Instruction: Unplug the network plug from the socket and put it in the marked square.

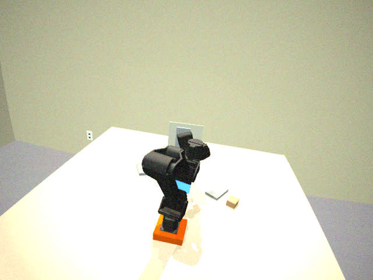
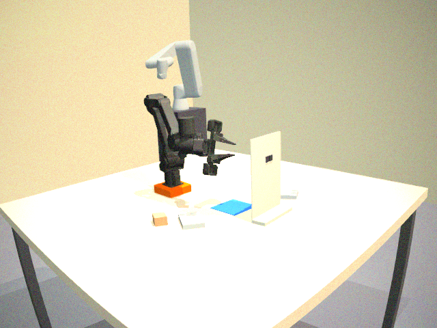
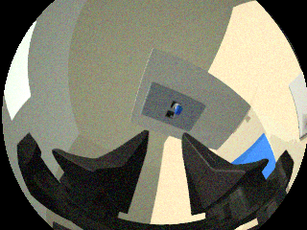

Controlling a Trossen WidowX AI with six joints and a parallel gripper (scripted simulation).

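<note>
My gripper tip is now 100 mm short of the network plug, 20 mm to the right of it and 20 mm above it. Also, from my gripper tip: upright panel (120 mm ahead, 30 mm to the left, 90 mm below); blue marked square (20 mm behind, 10 mm to the left, 210 mm below).
</note>
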